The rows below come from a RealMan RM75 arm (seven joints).
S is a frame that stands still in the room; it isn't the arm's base.
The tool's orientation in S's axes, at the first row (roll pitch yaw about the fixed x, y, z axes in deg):
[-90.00 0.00 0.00]
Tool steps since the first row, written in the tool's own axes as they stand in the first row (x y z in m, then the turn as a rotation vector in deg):
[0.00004 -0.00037 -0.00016 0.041 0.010 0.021]
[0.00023 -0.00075 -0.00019 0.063 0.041 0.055]
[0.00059 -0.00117 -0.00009 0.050 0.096 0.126]
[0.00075 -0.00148 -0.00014 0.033 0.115 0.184]
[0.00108 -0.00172 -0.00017 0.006 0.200 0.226]
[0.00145 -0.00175 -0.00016 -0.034 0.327 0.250]
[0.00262 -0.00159 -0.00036 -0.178 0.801 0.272]
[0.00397 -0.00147 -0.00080 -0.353 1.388 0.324]
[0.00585 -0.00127 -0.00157 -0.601 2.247 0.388]
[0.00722 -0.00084 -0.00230 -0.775 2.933 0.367]
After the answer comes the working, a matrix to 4 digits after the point.
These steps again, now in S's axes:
[0.00004 -0.00016 0.00037 0.041 0.021 -0.010]
[0.00023 -0.00019 0.00075 0.063 0.055 -0.041]
[0.00059 -0.00009 0.00117 0.050 0.126 -0.096]
[0.00075 -0.00014 0.00148 0.033 0.184 -0.115]
[0.00108 -0.00017 0.00172 0.006 0.226 -0.200]
[0.00145 -0.00016 0.00175 -0.034 0.250 -0.327]
[0.00262 -0.00036 0.00159 -0.178 0.272 -0.801]
[0.00397 -0.00080 0.00147 -0.353 0.324 -1.388]
[0.00585 -0.00157 0.00127 -0.601 0.388 -2.247]
[0.00722 -0.00230 0.00084 -0.775 0.367 -2.933]

The tool's axes in the first row as the columns of a matrix, in S's axes (rounded; the answer above uses it unrounded):
[1.0000 0.0000 0.0000]
[0.0000 0.0000 1.0000]
[0.0000 -1.0000 0.0000]

